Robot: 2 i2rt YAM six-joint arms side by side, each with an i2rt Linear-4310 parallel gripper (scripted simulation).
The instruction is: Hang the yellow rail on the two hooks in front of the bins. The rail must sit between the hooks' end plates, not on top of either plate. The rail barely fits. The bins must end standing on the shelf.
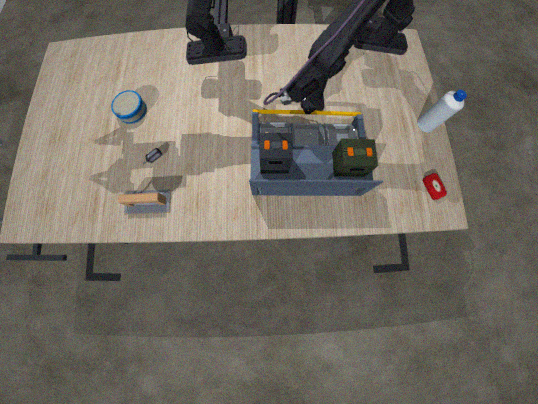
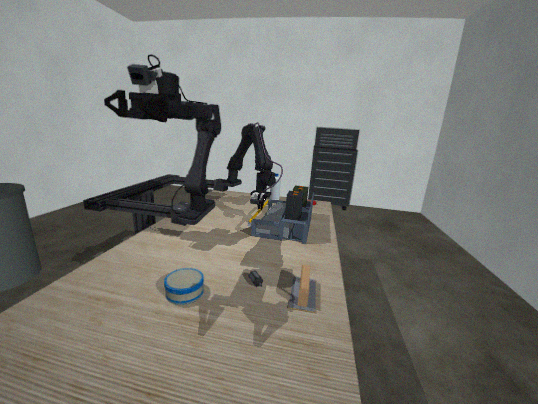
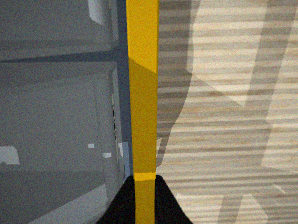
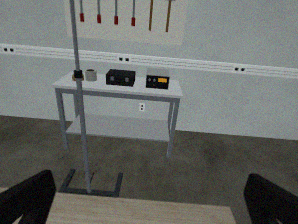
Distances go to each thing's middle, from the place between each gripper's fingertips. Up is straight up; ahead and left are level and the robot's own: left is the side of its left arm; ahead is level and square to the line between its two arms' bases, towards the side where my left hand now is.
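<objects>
From my left hand: blue-grey shelf point(image 1: 309, 161) 130 mm ahead, 10 mm to the right, 10 mm below; wooden-handled float point(image 1: 149, 202) 590 mm to the right, 230 mm ahead, 50 mm below; white bottle point(image 1: 451, 102) 490 mm to the left, 40 mm ahead, 10 mm above; blue-rimmed tin point(image 2: 183, 286) 650 mm to the right, 140 mm behind, 60 mm below.
My right hand point(image 2: 122, 103) 50 mm to the right of the blue-rimmed tin, 100 mm short of it, 520 mm above it. Counted from my right hand: blue-grey shelf 690 mm to the left, 370 mm ahead, 480 mm below; white bottle 1200 mm to the left, 280 mm ahead, 460 mm below; wooden-handled float 120 mm to the left, 480 mm ahead, 520 mm below.
</objects>
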